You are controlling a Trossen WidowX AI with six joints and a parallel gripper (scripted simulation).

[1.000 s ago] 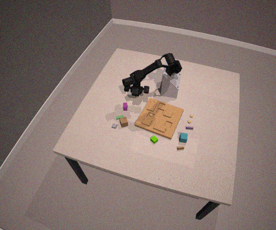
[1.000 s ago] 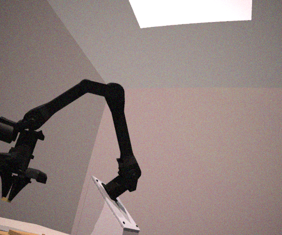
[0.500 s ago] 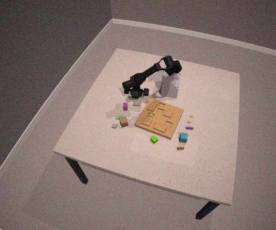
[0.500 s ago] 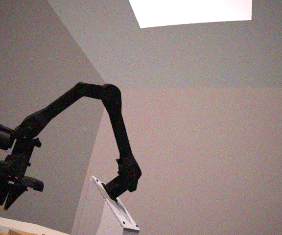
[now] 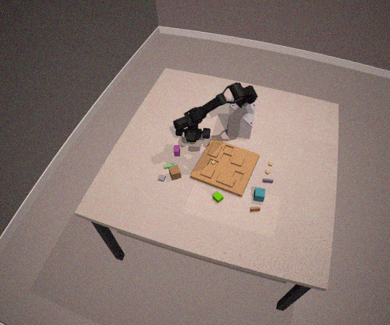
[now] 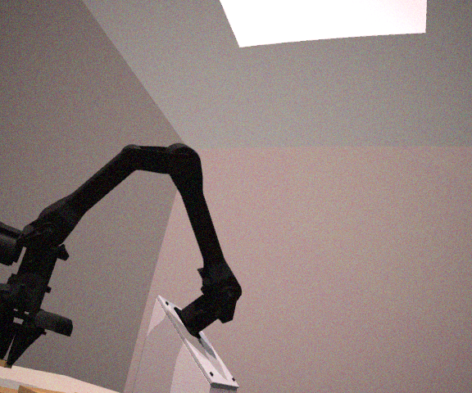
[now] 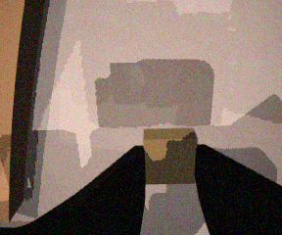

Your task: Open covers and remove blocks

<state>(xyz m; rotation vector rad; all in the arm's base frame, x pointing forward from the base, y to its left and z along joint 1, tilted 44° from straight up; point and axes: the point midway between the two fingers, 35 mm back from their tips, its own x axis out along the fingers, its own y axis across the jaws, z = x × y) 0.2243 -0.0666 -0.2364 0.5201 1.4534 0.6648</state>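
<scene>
Now: gripper tip 10 cm short of the tan puzzle board, 20 cm to the right of it and 3 cm above it. Round my gripper tip: magenta block: 6 cm ahead, 8 cm to the right, 3 cm below; then brown cube: 22 cm ahead, 5 cm to the right, 2 cm below; then flat green piece: 17 cm ahead, 10 cm to the right, 4 cm below.
</scene>
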